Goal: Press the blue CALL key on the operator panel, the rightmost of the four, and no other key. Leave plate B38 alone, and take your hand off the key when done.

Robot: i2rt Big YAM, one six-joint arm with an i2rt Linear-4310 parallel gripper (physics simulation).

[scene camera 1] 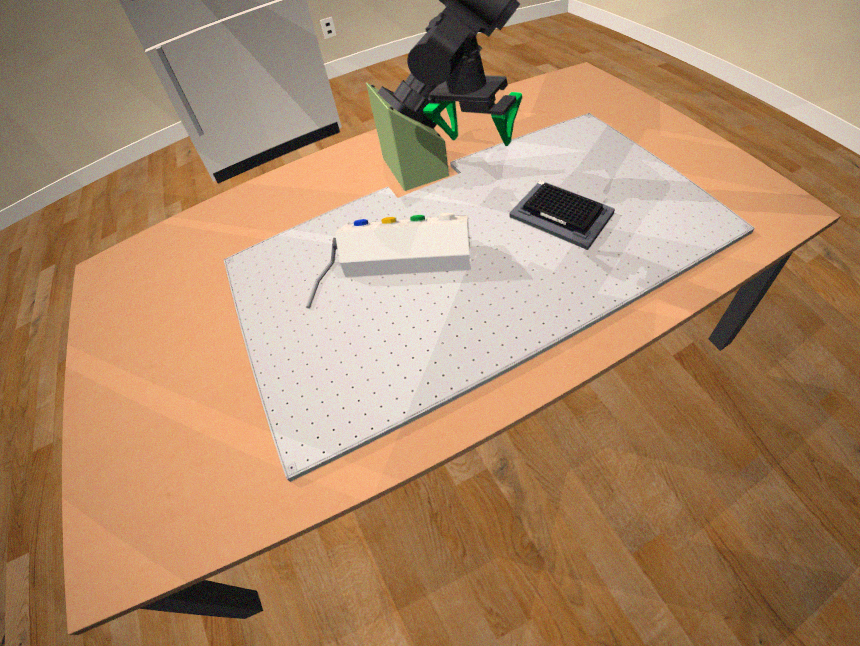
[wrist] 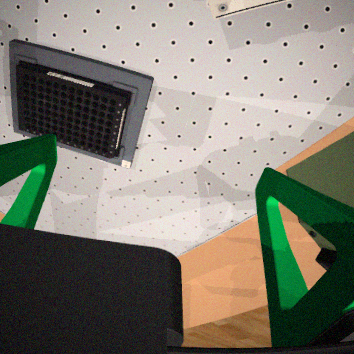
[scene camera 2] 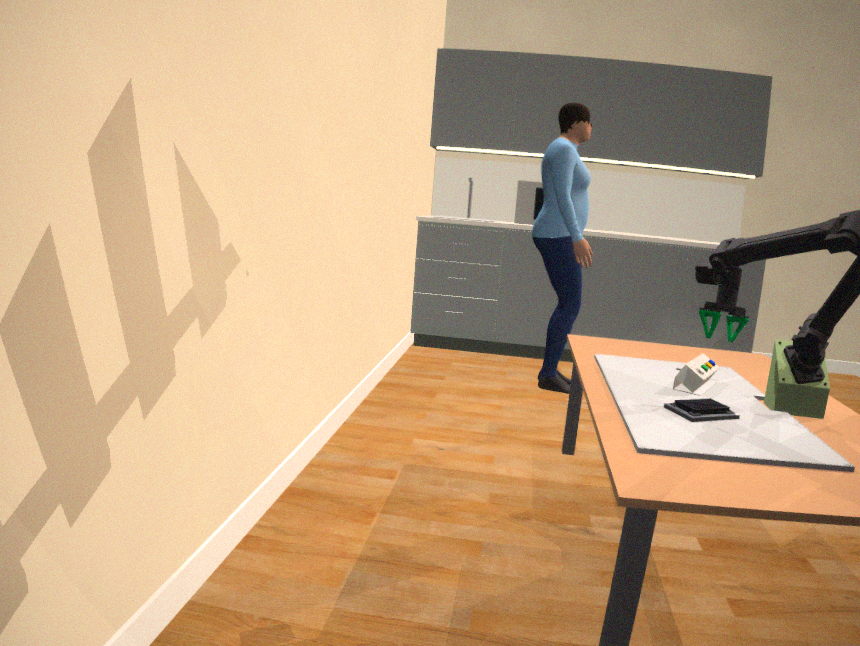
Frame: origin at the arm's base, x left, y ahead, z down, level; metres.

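Seen in the pictures: gripper, between the fingertips: [scene camera 1: 481,141] [wrist: 160,162] [scene camera 2: 719,340]; arm's base, origin of its link: [scene camera 1: 406,110] [scene camera 2: 803,364].
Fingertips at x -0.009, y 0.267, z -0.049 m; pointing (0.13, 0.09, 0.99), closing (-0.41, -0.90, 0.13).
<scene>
Pixels of each thing's top centre, then the offset from my fingertips to it. "spot": a spot on its surface instead. Level surfaces: height alone.
- operator panel, centre of its top: [scene camera 1: 400,220] [scene camera 2: 700,359] dx -0.158, dy -0.019, dz +0.093 m
- yellow key, centre of its top: [scene camera 1: 387,217] dx -0.166, dy -0.052, dz +0.102 m
- green key, centre of its top: [scene camera 1: 416,214] dx -0.125, dy -0.023, dz +0.102 m
- whitish key, centre of its top: [scene camera 1: 446,212] dx -0.084, dy +0.006, dz +0.102 m
- black well plate, centre of its top: [wrist: 65,114] [scene camera 1: 563,204] [scene camera 2: 702,403] dx +0.127, dy +0.074, dz +0.150 m
- white pegboard, height of its surface: dz +0.176 m
- orange table, height of its surface: dz +0.189 m
- thin grey cable, a spot on its surface: [scene camera 1: 319,279] spot: dx -0.314, dy -0.069, dz +0.171 m
The operator panel [scene camera 1: 405,246] [scene camera 2: 688,375] is a white wedge-shaped box on the pegboard; a corner of the panel [wrist: 225,7] shows at the top of the wrist view. Its blue key [scene camera 1: 360,222] [scene camera 2: 709,362] is at one end of the row, beside a yellow key [scene camera 1: 388,219], then a green key [scene camera 1: 417,217] and a whitish key [scene camera 1: 446,216]. The black well plate [scene camera 1: 564,206] [scene camera 2: 702,405] [wrist: 70,107] sits in a dark grey holder; its label is too small to read. My gripper [scene camera 1: 481,140] [scene camera 2: 721,339] [wrist: 160,162] is open and empty, high above the board, apart from panel and plate.
The white pegboard [scene camera 1: 361,347] [scene camera 2: 653,434] lies on the orange table [scene camera 1: 139,431] [scene camera 2: 667,493]. A green base block [scene camera 1: 410,149] [scene camera 2: 796,396] carries the arm at the board's rear edge. A thin grey cable [scene camera 1: 319,279] runs from the panel. A person [scene camera 2: 561,243] stands beyond the table.
</scene>
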